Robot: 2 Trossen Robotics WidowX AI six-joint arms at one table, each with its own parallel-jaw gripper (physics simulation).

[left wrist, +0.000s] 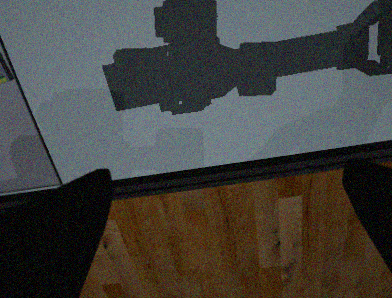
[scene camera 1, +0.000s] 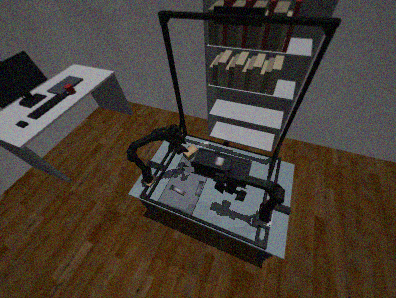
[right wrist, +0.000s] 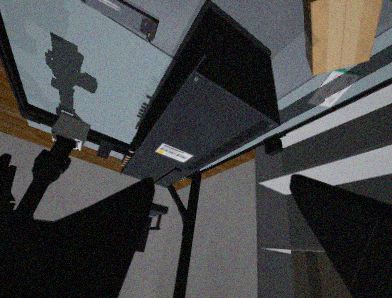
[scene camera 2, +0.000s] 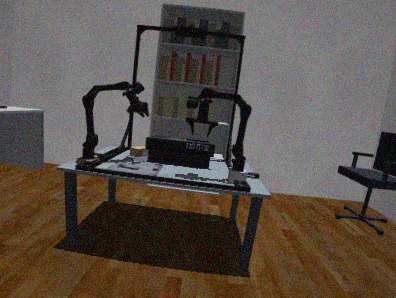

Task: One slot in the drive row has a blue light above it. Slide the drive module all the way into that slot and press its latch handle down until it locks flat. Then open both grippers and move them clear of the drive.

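Frame: origin at the left arm's base, x ahead, y left, z up, level; millimetres.
Where they show: left gripper, fingertip midpoint: (left wrist: 227, 175) (scene camera 1: 228, 196) (right wrist: 11, 160) (scene camera 2: 200, 136); right gripper, fingertip midpoint: (scene camera 1: 187, 147) (right wrist: 221, 182) (scene camera 2: 146, 116); left arm's base, origin of the base link: (scene camera 1: 264, 217) (right wrist: 66, 141) (scene camera 2: 238, 169); right arm's base, origin of the base link: (scene camera 1: 148, 178) (scene camera 2: 88, 158).
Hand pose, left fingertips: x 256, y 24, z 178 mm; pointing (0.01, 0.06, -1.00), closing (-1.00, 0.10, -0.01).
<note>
Things, the pixels of their top centre, and the offset from my left fingertips. "pt": a spot on its surface instead. Level surfaces: height alone.
- black drive chassis, middle of its top: (right wrist: 172, 158) (scene camera 2: 181, 139) (scene camera 1: 222, 161) 140 mm ahead, 287 mm right, 75 mm down
- drive module, middle of its top: (scene camera 1: 177, 190) 419 mm ahead, 9 mm left, 240 mm down
- grey mat, its level: 249 mm down
- wooden block, middle of its top: (right wrist: 343, 34) (scene camera 2: 139, 147) (scene camera 1: 190, 150) 472 mm ahead, 364 mm right, 189 mm down
- black overhead frame, surface spot: (scene camera 1: 173, 70) pt 619 mm ahead, 559 mm right, 450 mm up
- table, its level: 251 mm down
The black drive chassis (scene camera 1: 234, 164) (scene camera 2: 172, 153) (right wrist: 215, 117) stands at the back middle of the table. Its ribbed drive row (scene camera 2: 198, 146) faces the front; no blue light can be made out. A flat grey piece, probably the drive module (scene camera 1: 177, 190), lies on the grey mat (scene camera 1: 186, 205) left of the chassis; its latch handle is too small to judge. My left gripper (scene camera 1: 231, 193) (scene camera 2: 201, 134) (left wrist: 227, 175) is open and empty, above the front side of the chassis. My right gripper (scene camera 1: 186, 149) (scene camera 2: 146, 115) (right wrist: 221, 182) is open and empty, raised above the chassis's left end.
A wooden block (scene camera 1: 190, 151) (scene camera 2: 138, 151) (right wrist: 342, 37) lies at the back left, beside the chassis. A black overhead frame (scene camera 1: 173, 70) (scene camera 2: 135, 75) rises from the table (scene camera 2: 260, 189). A bookshelf (scene camera 2: 156, 100) stands behind. Arm shadows cross the table top and mat.
</note>
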